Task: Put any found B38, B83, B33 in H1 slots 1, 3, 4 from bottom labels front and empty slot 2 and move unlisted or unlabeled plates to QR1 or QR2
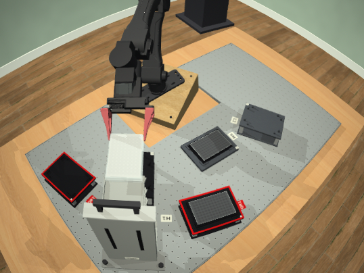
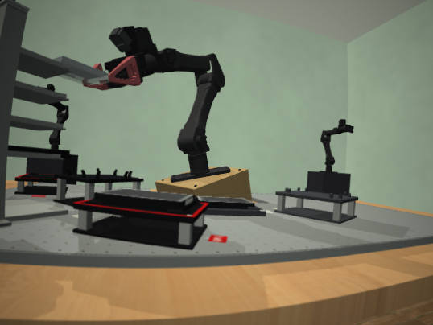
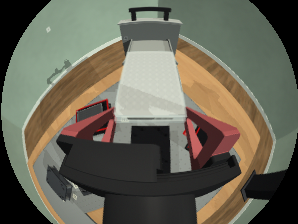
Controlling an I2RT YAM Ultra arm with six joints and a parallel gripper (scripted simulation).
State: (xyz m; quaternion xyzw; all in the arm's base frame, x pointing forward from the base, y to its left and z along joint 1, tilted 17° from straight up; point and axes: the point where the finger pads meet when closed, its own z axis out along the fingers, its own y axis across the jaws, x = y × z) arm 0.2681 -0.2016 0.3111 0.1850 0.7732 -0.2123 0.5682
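My gripper is now 5 cm short of the pale translucent plate and 3 cm to the left of it. The rest, counted from my hand: plate hotel H1 (19 cm ahead, 12 cm to the right, 12 cm below); hotel handle (19 cm ahead, 12 cm to the right, 7 cm above); red-edged quarantine nest (24 cm below, 18 cm to the right, 14 cm behind).
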